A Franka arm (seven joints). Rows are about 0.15 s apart.
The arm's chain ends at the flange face. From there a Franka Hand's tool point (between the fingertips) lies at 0.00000 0.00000 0.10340 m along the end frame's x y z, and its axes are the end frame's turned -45 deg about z.
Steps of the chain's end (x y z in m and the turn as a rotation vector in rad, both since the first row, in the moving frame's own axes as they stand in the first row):
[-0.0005, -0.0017, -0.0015, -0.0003, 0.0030, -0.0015]
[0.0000, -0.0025, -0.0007, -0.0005, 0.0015, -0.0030]
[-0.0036, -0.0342, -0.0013, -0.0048, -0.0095, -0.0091]
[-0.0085, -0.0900, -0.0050, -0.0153, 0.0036, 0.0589]
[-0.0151, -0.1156, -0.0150, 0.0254, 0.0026, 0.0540]
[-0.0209, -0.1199, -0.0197, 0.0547, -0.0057, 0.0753]
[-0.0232, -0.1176, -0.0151, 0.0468, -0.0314, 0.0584]
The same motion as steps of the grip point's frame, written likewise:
[0.0010, -0.0013, -0.0015, -0.0023, 0.0019, -0.0015]
[0.0018, -0.0016, -0.0007, -0.0014, 0.0007, -0.0030]
[0.0206, -0.0271, -0.0013, 0.0033, -0.0101, -0.0091]
[0.0567, -0.0683, -0.0050, -0.0134, -0.0083, 0.0589]
[0.0732, -0.0940, -0.0150, 0.0161, 0.0198, 0.0540]
[0.0737, -0.1038, -0.0199, 0.0427, 0.0346, 0.0753]
[0.0680, -0.1052, -0.0153, 0.0553, 0.0109, 0.0584]

